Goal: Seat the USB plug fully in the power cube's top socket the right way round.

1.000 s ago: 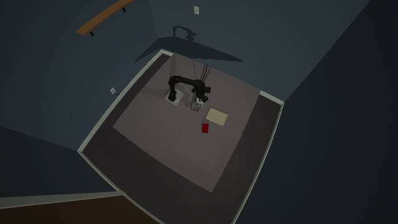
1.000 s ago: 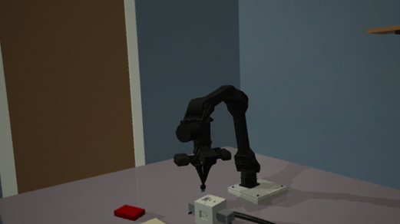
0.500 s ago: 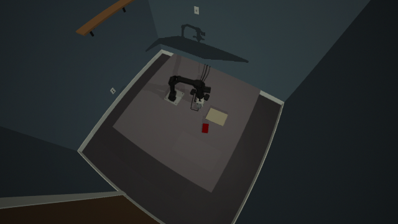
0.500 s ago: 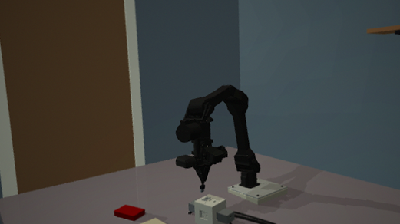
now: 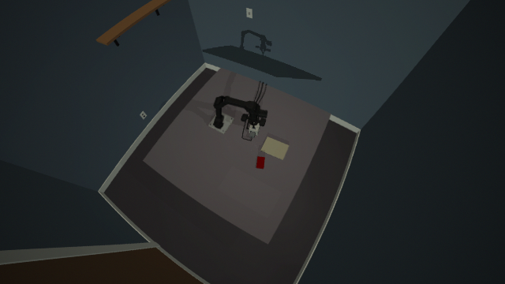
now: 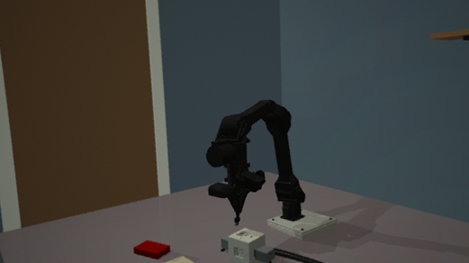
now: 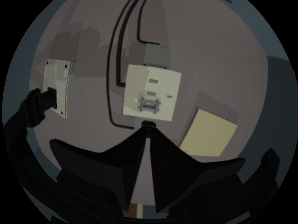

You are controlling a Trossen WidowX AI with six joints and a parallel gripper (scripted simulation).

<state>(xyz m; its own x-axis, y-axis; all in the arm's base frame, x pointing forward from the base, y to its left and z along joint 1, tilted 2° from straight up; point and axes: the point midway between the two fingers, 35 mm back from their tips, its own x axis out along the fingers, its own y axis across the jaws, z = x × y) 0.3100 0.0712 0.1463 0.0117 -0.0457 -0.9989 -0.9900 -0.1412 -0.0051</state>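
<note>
Now: the USB plug 2 cm below my gripper tip. Round my gripper tip: red block (16 cm ahead, 22 cm to the right, 13 cm below); then flat beige pad (22 cm ahead, 5 cm to the right, 13 cm below).
</note>
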